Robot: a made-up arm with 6 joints.
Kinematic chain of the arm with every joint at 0, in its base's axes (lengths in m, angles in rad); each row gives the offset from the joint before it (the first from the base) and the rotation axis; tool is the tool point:
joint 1: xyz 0 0 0.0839 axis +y
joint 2: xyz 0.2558 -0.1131 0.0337 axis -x
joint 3: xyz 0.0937 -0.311 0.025 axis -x
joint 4: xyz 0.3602 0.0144 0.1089 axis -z
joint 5: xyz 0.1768 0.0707 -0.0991 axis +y
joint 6: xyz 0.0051 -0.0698 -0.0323 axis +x
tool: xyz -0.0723 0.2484 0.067
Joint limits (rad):
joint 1: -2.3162..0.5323
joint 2: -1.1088..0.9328
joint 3: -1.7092..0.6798
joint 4: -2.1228..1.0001
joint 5: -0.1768..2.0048
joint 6: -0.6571..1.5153
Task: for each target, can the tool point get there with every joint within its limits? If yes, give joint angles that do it. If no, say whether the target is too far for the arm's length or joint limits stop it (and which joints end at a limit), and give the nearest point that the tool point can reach.
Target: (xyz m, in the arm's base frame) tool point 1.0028 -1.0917 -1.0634
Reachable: no: too far | nearest point 0.7259 -0.6461 -0.6291 | short by 0.681 m
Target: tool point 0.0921 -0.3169 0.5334
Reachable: yes | joints -1.1372 0.0316 -0.1475 -1.6299 0.3273 -0.1672
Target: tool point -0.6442 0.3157 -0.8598
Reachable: no: joint limits stop it (at a limit: joint 1, joint 2, joint 3, joint 4) | nearest point -0.7052 -0.0772 0.0346 | short by 0.979 m
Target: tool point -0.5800 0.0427 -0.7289
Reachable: no: joint limits stop it (at a limit: joint 1, joint 2, joint 3, joint 4) | nearest point -0.6836 -0.1236 0.0216 | short by 0.776 m
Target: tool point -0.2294 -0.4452 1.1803
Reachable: yes | joints -1.6211 0.5364 -1.5092 0.3754 1.7304 1.0732
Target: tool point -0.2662 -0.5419 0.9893
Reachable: yes | joints -1.8128 -0.6696 0.2904 0.4178 0.6321 1.3153
